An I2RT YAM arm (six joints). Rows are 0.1 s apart.
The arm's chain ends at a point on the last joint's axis. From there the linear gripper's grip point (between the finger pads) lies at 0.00 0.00 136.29 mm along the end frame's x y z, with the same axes.
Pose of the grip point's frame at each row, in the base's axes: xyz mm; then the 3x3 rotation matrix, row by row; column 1 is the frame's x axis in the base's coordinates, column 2 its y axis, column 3 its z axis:
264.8 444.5 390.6; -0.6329 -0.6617 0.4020; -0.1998 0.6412 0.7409; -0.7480 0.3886 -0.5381
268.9 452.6 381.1; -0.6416 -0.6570 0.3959; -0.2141 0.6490 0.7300; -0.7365 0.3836 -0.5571
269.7 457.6 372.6; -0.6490 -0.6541 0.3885; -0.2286 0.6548 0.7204; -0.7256 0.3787 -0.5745
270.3 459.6 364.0; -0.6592 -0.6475 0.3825; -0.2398 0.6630 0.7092; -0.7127 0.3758 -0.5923
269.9 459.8 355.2; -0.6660 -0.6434 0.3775; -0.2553 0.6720 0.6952; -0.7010 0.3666 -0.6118
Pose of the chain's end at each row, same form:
210.0 343.5 463.9; -0.6329 -0.6617 0.4020; -0.1998 0.6412 0.7409; -0.7480 0.3886 -0.5381
214.9 353.1 457.0; -0.6416 -0.6570 0.3959; -0.2141 0.6490 0.7300; -0.7365 0.3836 -0.5571
216.8 359.4 450.9; -0.6490 -0.6541 0.3885; -0.2286 0.6548 0.7204; -0.7256 0.3787 -0.5745
218.2 362.9 444.7; -0.6592 -0.6475 0.3825; -0.2398 0.6630 0.7092; -0.7127 0.3758 -0.5923
218.5 365.1 438.6; -0.6660 -0.6434 0.3775; -0.2553 0.6720 0.6952; -0.7010 0.3666 -0.6118

